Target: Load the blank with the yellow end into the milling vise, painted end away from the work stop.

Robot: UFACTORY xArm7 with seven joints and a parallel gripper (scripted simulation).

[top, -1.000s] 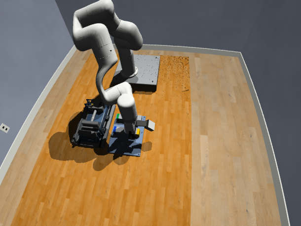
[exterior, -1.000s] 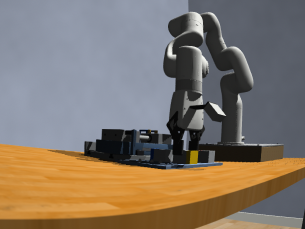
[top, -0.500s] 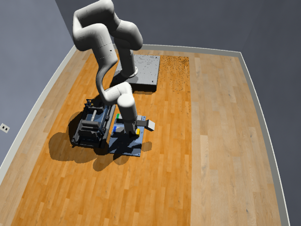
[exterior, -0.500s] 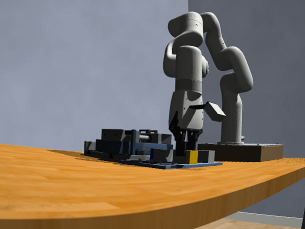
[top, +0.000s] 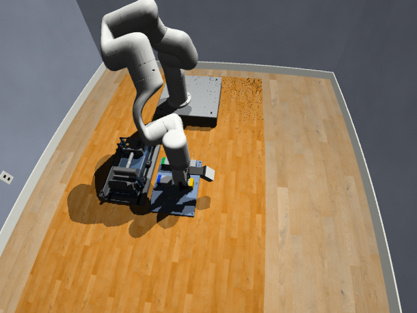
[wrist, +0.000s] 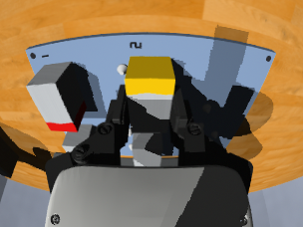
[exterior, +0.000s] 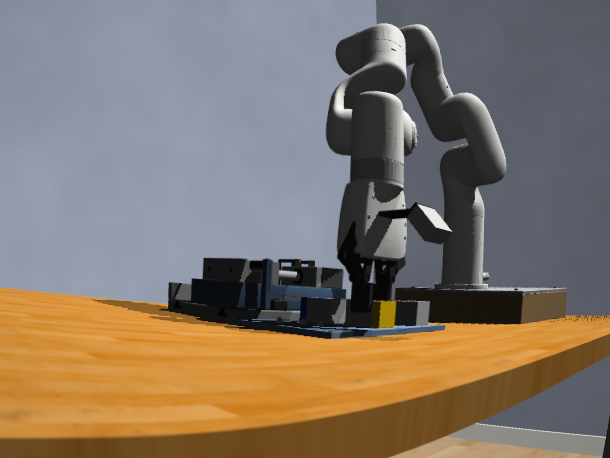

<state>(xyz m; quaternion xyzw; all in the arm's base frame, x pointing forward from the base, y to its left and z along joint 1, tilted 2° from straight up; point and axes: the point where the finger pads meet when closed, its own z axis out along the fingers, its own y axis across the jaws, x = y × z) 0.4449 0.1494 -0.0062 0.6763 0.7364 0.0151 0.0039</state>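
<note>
My gripper is now 2 cm above the yellow-ended blank. From my hand the other things lie so: infeed plate 1 cm ahead, 4 cm to the right, 4 cm below; blue-ended blank 1 cm ahead, 9 cm to the right, 2 cm below; red-ended blank 9 cm behind, 1 cm to the right, 2 cm below.
</note>
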